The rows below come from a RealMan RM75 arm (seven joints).
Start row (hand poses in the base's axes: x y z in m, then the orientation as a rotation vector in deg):
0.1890, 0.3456, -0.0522, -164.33, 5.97, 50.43
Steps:
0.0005, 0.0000, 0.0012, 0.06, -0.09, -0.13
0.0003, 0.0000, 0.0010, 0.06, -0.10, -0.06
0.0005, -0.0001, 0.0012, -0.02, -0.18, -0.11
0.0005, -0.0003, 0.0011, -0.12, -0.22, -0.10
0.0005, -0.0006, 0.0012, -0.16, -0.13, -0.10
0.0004, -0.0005, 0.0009, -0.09, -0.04, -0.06
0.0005, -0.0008, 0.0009, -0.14, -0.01, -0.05
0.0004, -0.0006, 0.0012, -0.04, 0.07, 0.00
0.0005, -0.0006, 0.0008, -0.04, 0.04, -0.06
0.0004, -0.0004, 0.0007, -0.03, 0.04, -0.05
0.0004, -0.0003, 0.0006, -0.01, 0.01, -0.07
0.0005, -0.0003, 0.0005, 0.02, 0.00, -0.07
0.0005, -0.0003, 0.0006, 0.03, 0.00, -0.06
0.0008, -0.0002, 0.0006, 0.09, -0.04, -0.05
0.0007, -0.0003, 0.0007, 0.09, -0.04, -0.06
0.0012, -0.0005, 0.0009, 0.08, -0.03, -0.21
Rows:
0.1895, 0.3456, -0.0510, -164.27, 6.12, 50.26
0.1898, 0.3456, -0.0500, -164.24, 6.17, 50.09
0.1903, 0.3455, -0.0488, -164.30, 6.32, 49.81
0.1908, 0.3452, -0.0477, -164.47, 6.49, 49.50
0.1913, 0.3446, -0.0465, -164.64, 6.69, 49.32
0.1917, 0.3441, -0.0456, -164.72, 6.81, 49.27
0.1922, 0.3433, -0.0447, -164.84, 6.95, 49.27
0.1926, 0.3427, -0.0435, -164.85, 6.98, 49.38
0.1931, 0.3421, -0.0427, -164.85, 7.09, 49.43
0.1935, 0.3417, -0.0420, -164.85, 7.18, 49.48
0.1939, 0.3414, -0.0414, -164.83, 7.29, 49.48
0.1944, 0.3411, -0.0409, -164.79, 7.38, 49.46
0.1949, 0.3408, -0.0403, -164.74, 7.45, 49.44
0.1957, 0.3406, -0.0397, -164.66, 7.47, 49.36
0.1964, 0.3403, -0.0390, -164.57, 7.51, 49.28
0.1976, 0.3398, -0.0381, -164.44, 7.77, 49.18

